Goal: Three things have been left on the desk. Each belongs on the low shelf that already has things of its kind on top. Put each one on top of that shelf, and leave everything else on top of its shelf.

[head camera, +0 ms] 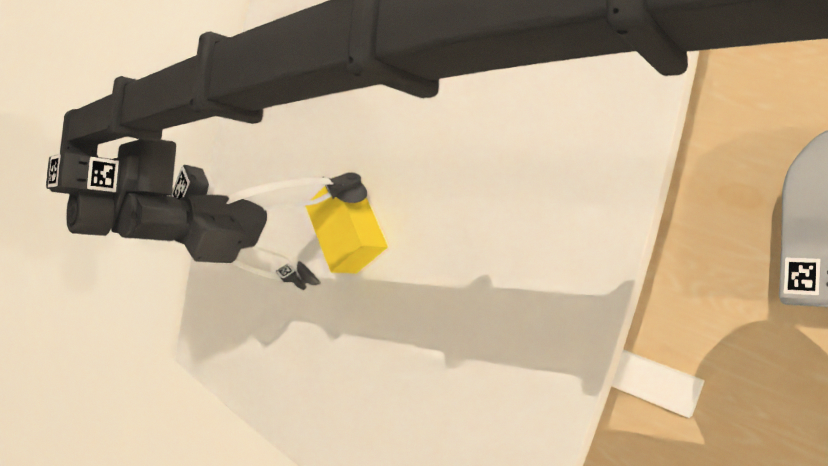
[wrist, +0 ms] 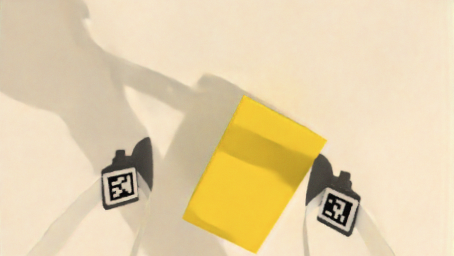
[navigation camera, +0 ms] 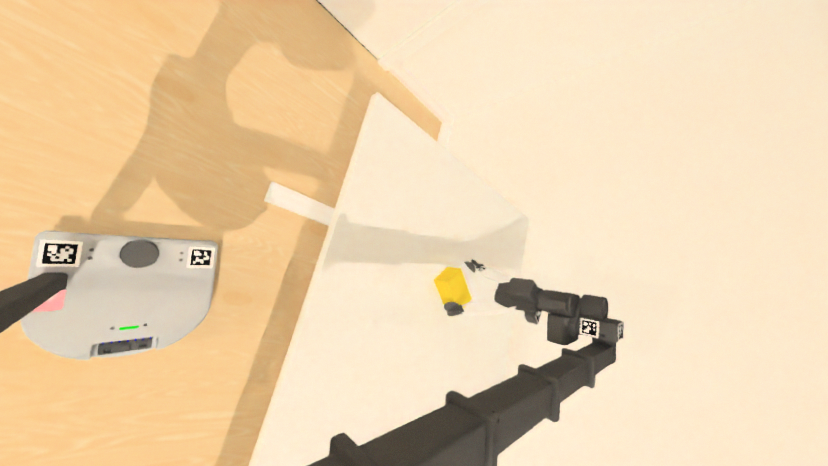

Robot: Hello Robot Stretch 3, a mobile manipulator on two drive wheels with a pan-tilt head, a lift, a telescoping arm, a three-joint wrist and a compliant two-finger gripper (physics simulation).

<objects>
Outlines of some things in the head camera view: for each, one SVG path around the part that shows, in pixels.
My gripper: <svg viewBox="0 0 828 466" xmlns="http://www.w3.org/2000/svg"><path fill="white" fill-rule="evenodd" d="M175 241L185 245L196 262L232 263L260 276L292 282L297 288L305 290L306 283L319 285L321 282L301 261L298 261L296 271L286 256L255 246L267 222L266 210L314 205L330 197L337 197L347 203L357 203L367 197L367 189L361 183L359 174L348 172L333 178L273 182L227 196L212 195L214 184L209 173L202 168L183 165L171 196L188 204L190 213L186 212L185 228L189 228L184 238ZM236 259L241 249L251 247L284 258L293 268L286 264L275 274L252 268ZM328 191L311 201L267 206L243 199L301 185L325 184Z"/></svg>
A yellow box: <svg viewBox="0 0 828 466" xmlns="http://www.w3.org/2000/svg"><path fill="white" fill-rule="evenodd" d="M306 206L331 273L358 273L388 248L367 197L357 203L347 203L339 200L337 197L334 199L330 197L320 203ZM326 187L324 186L310 201L328 193Z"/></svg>
</objects>
